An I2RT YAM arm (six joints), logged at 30 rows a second.
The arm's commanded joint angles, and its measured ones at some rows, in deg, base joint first. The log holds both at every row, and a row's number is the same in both.
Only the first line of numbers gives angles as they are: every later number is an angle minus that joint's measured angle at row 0.
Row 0, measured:
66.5 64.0 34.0 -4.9 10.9 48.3
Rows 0 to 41, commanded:
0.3 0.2 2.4 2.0 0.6 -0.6
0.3 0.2 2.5 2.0 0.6 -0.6
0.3 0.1 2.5 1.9 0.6 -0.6
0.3 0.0 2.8 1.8 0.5 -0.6
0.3 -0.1 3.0 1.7 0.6 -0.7
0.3 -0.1 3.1 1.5 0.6 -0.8
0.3 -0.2 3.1 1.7 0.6 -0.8
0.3 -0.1 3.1 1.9 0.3 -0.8
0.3 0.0 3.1 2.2 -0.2 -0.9
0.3 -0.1 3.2 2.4 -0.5 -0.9
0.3 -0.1 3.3 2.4 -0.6 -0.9
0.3 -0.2 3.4 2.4 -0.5 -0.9
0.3 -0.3 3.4 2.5 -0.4 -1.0
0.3 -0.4 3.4 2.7 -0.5 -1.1
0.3 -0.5 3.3 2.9 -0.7 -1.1
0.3 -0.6 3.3 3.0 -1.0 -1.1
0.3 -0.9 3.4 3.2 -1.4 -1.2
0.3 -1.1 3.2 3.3 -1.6 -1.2
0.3 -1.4 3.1 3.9 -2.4 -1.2
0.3 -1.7 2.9 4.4 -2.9 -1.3
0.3 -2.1 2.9 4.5 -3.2 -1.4
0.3 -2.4 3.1 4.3 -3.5 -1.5
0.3 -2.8 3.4 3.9 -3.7 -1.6
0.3 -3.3 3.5 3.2 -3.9 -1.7
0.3 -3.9 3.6 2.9 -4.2 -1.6
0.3 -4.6 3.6 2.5 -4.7 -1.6
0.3 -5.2 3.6 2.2 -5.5 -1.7
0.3 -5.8 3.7 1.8 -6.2 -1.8
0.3 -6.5 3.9 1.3 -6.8 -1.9
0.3 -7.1 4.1 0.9 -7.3 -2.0
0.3 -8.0 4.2 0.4 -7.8 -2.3
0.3 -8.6 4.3 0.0 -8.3 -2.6
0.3 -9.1 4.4 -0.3 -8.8 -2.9
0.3 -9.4 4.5 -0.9 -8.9 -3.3
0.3 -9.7 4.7 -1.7 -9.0 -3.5
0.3 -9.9 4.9 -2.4 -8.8 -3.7
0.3 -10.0 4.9 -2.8 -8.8 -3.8
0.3 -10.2 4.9 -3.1 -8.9 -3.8
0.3 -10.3 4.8 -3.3 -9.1 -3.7
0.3 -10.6 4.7 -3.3 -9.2 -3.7
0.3 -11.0 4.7 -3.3 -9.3 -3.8
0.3 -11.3 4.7 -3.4 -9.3 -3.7
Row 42, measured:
0.0 -9.4 2.4 -2.3 -8.0 -2.5
